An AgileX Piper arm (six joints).
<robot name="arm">
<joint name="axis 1" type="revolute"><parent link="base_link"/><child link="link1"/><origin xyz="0.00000 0.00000 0.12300"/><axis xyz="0 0 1"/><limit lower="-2.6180" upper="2.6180"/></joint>
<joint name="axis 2" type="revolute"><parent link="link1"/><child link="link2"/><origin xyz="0.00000 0.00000 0.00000"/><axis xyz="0 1 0"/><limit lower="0.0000" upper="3.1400"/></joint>
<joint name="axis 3" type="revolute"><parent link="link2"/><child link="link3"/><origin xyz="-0.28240 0.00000 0.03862"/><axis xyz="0 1 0"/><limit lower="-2.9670" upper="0.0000"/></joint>
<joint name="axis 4" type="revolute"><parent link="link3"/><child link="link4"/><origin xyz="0.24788 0.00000 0.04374"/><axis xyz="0.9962 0 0.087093"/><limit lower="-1.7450" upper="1.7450"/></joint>
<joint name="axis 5" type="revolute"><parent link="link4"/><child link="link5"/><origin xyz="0.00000 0.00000 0.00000"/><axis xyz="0 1 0"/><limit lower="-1.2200" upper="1.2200"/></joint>
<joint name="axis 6" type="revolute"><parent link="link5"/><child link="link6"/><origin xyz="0.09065 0.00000 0.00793"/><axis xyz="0.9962 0 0.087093"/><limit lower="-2.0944" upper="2.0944"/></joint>
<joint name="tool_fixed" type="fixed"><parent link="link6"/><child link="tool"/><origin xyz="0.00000 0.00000 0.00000" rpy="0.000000 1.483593 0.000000"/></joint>
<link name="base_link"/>
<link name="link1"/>
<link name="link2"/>
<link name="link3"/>
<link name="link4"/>
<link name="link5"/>
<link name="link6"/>
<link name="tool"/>
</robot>
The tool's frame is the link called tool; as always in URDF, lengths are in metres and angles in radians.
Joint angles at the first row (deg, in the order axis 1, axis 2, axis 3, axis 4, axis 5, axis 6):
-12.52, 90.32, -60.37, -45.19, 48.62, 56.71
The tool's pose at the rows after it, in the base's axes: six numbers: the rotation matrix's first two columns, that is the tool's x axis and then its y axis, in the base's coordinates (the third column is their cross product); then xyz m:
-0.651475 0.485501 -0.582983 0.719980 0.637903 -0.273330 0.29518 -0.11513 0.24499
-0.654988 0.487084 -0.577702 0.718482 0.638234 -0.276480 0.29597 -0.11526 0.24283
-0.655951 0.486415 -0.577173 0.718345 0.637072 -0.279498 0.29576 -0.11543 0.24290
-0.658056 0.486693 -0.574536 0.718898 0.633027 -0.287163 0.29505 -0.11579 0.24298
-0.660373 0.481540 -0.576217 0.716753 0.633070 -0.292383 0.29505 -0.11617 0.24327
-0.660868 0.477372 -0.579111 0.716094 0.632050 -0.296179 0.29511 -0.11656 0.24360
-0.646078 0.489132 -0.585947 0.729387 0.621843 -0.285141 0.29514 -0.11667 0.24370
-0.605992 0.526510 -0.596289 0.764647 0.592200 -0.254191 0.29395 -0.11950 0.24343
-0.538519 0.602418 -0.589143 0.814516 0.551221 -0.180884 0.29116 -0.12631 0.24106
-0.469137 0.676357 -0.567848 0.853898 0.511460 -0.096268 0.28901 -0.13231 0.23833
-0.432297 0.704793 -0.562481 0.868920 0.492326 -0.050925 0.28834 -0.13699 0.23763
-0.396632 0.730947 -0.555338 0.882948 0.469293 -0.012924 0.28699 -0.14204 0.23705
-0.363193 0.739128 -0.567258 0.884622 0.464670 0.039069 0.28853 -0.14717 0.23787
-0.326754 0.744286 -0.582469 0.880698 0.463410 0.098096 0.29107 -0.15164 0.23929
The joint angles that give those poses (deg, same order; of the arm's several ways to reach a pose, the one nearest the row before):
-12.52, 91.29, -60.37, -45.13, 48.62, 56.71
-12.52, 91.67, -60.37, -45.07, 48.62, 56.71
-12.53, 91.67, -60.37, -45.18, 48.77, 56.71
-12.52, 91.67, -60.37, -45.36, 49.26, 56.71
-12.53, 91.67, -60.36, -45.75, 49.30, 56.71
-12.52, 91.67, -60.36, -46.19, 49.31, 56.87
-12.52, 91.67, -60.37, -46.30, 49.32, 58.10
-13.15, 91.67, -60.37, -45.95, 49.21, 60.57
-15.20, 91.67, -60.37, -42.48, 47.82, 62.14
-17.39, 91.67, -60.36, -37.70, 45.81, 62.52
-18.77, 91.67, -60.37, -35.67, 44.14, 62.57
-20.16, 91.67, -60.36, -33.81, 42.86, 62.57
-21.43, 91.67, -60.37, -32.84, 39.79, 62.68
-22.55, 91.67, -60.36, -31.96, 36.21, 63.01

